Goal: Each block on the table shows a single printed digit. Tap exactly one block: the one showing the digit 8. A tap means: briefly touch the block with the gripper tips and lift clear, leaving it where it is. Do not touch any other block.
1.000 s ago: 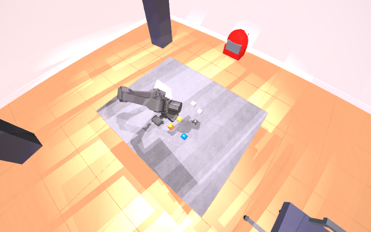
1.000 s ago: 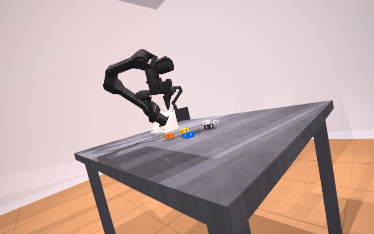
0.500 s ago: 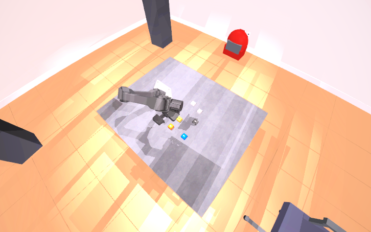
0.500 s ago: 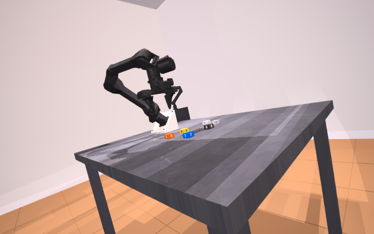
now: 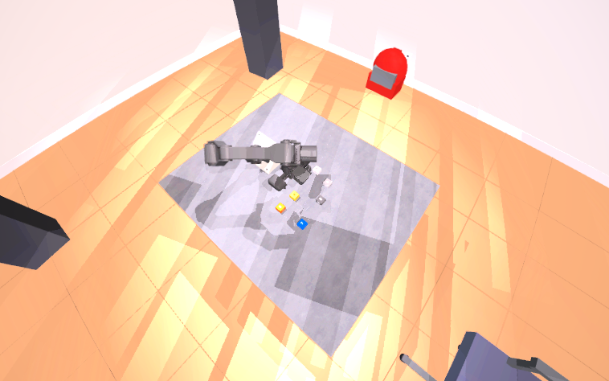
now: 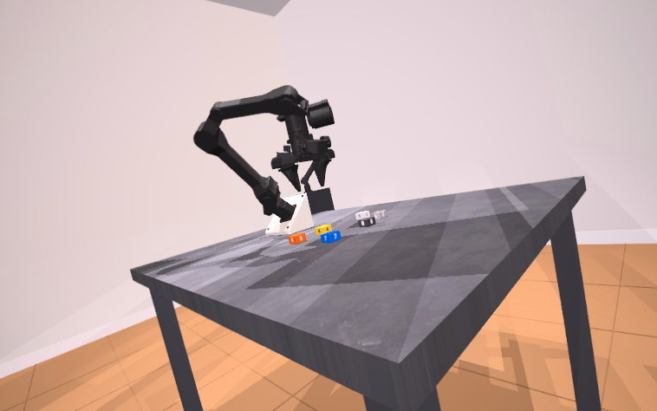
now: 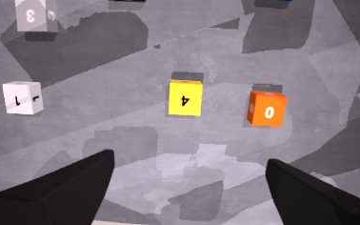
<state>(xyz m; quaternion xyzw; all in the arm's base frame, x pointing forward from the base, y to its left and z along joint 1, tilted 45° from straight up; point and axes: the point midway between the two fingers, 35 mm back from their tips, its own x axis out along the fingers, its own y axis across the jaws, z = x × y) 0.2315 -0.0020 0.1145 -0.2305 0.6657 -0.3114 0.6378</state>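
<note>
The black block lies 12 cm below my gripper tip, 12 cm ahead of it and 5 cm to the left of it. Round my gripper tip: orange block (12 cm below, 8 cm to the right, 1 cm behind); yellow block (12 cm below, 1 cm ahead); blue block (12 cm below, 12 cm ahead, 9 cm to the right).
</note>
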